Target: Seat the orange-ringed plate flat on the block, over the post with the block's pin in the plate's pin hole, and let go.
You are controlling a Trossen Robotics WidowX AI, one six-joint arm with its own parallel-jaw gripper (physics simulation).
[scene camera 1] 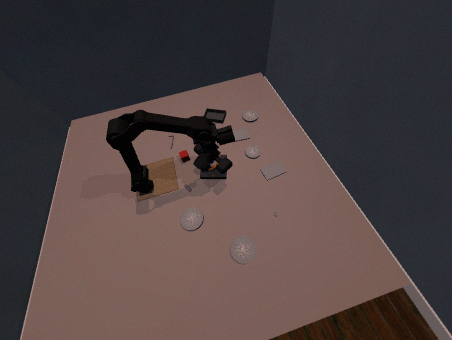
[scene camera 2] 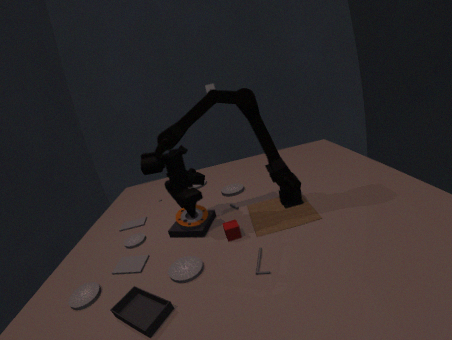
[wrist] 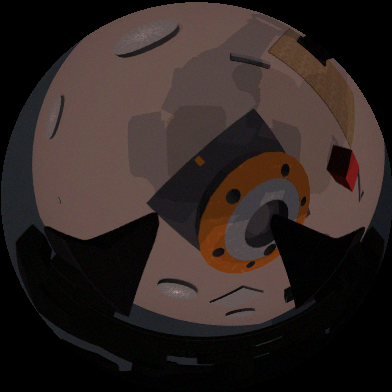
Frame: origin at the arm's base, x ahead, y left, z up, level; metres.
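Seen in the pictures: gripper, fingertip midpoint: (scene camera 1: 216, 166) (scene camera 2: 187, 212) (wrist: 217, 220); arm's base at its link origin: (scene camera 1: 146, 187) (scene camera 2: 291, 201).
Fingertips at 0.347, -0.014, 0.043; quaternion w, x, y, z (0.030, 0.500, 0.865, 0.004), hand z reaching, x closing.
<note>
Offsets run from my fingertips to a thing's top centre, as dx, dy, dz.
The orange-ringed plate {-0.017, +0.033, +0.018} (scene camera 1: 214, 166) (scene camera 2: 179, 218) (wrist: 255, 165) has a grey centre with a round hole and lies over the dark block {-0.009, +0.022, -0.005} (scene camera 1: 205, 175) (scene camera 2: 187, 233) (wrist: 225, 140). In the wrist view the plate covers one side of the block, and an orange mark shows on the block's bare part. I cannot tell whether the plate is fully flat. The post and the pin cannot be made out. My gripper (scene camera 1: 213, 164) (scene camera 2: 192, 212) (wrist: 217, 220) is open, low over the plate. One fingertip appears at the plate's centre hole, the other outside its rim. Nothing is held between them.
A red cube {-0.138, +0.124, -0.005} (scene camera 1: 184, 155) (scene camera 2: 232, 230) (wrist: 342, 167) stands near the block, towards the wooden board (scene camera 1: 167, 175) (scene camera 2: 280, 220) (wrist: 320, 75) under the arm's base. A small grey bar {-0.153, -0.047, -0.035} (scene camera 1: 188, 188) (wrist: 250, 61), an L-shaped key {-0.204, +0.259, -0.039} (scene camera 2: 259, 260), a black tray {+0.078, +0.361, -0.020} (scene camera 2: 131, 324) and several pale discs lie around.
</note>
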